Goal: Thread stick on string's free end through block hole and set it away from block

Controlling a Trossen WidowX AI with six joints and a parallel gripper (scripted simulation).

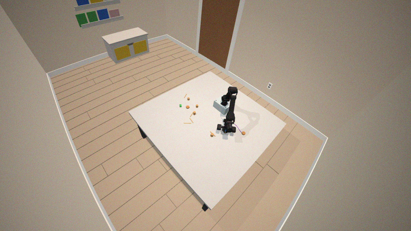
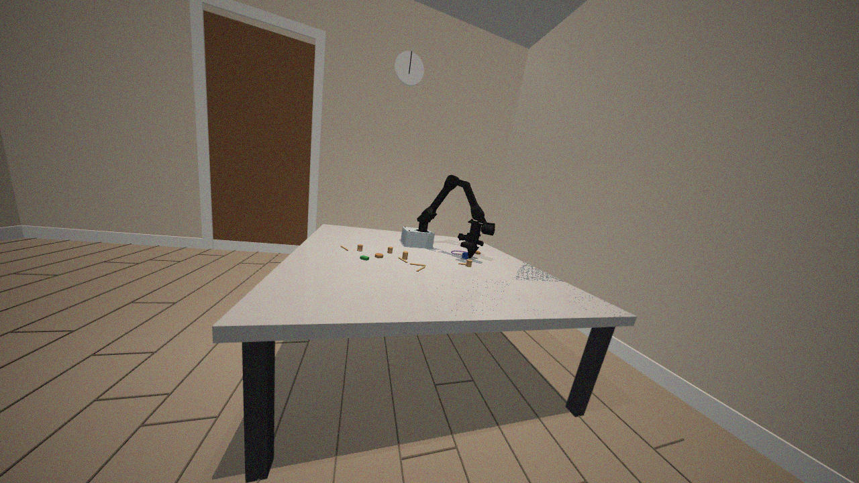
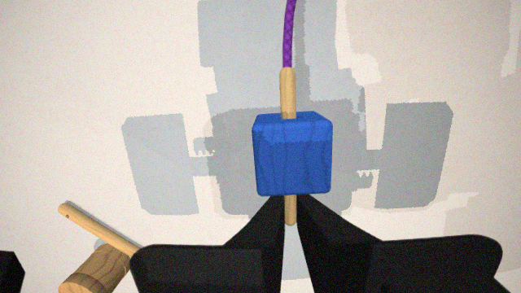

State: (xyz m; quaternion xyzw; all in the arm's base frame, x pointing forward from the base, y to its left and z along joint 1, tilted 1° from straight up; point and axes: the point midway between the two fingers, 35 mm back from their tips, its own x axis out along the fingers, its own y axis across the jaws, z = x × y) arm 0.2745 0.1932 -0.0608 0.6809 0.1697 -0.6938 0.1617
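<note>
The blue wooden block lies 3 cm behind my gripper tip, 1 cm to the right of it and 1 cm above it. Round my gripper tip: thin wooden stick: 4 cm behind, 2 cm to the right; purple string: 6 cm behind, 3 cm to the right; short round wooden block: 11 cm ahead, 9 cm to the right, 1 cm above.
</note>
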